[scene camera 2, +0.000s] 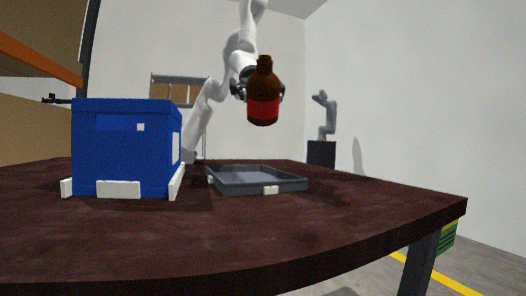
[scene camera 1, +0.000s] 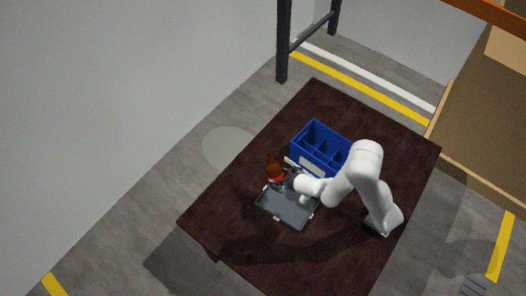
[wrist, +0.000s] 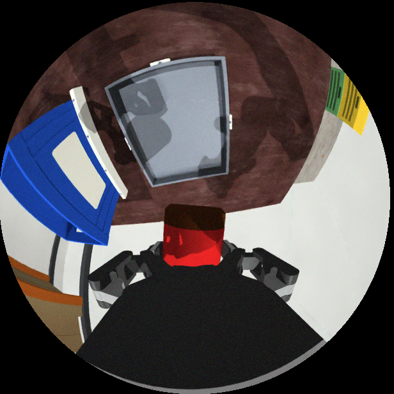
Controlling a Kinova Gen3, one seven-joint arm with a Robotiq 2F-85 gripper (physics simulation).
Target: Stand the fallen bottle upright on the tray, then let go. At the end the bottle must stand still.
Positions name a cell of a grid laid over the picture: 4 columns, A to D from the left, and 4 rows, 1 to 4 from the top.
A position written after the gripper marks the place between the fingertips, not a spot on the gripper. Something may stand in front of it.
Observation:
In view: the gripper (wrist: B3), a grey tray (scene camera 2: B3), a blue divided crate (scene camera 2: A2), a brown bottle (scene camera 2: C2) and a white strip (wrist: A2).
The grey tray shows as well in scene camera 1 (scene camera 1: C3) and in the wrist view (wrist: B2). The blue divided crate shows as well in scene camera 1 (scene camera 1: C3) and in the wrist view (wrist: A2). The brown bottle shows as well in the wrist view (wrist: B3).

